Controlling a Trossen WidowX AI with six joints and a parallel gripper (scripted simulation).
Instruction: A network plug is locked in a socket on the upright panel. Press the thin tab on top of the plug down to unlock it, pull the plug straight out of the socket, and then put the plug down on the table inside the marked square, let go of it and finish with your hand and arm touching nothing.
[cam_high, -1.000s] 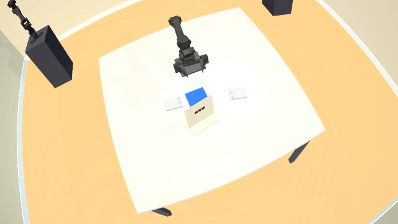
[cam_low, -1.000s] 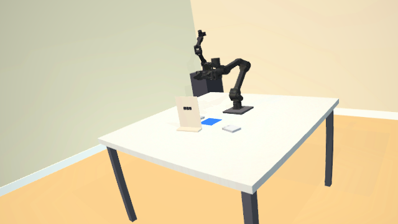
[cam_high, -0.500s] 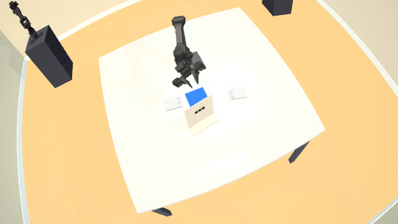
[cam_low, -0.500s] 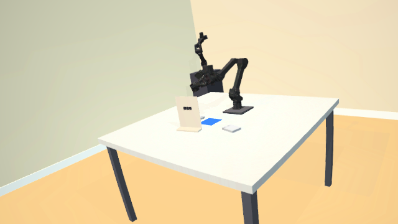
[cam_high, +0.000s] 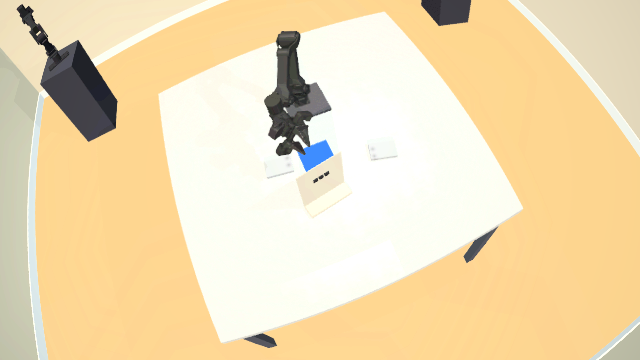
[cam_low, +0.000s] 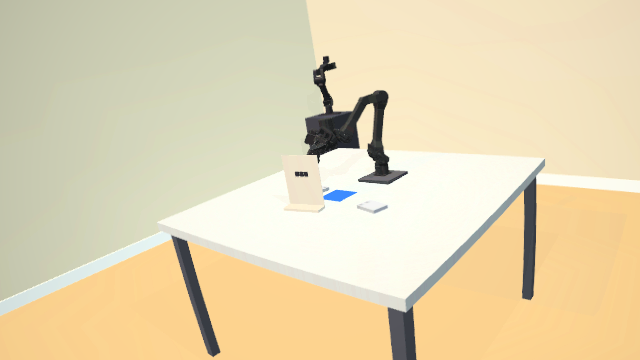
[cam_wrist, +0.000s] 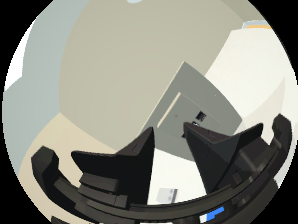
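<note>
Right now the purple plug is 70 mm below my gripper tip, 60 mm ahead of it and 20 mm to the left of it. Round my gripper tip: beige upright panel: 110 mm below, 80 mm ahead, 20 mm to the left; blue marked square: 210 mm below, 90 mm behind, 40 mm to the left.
</note>
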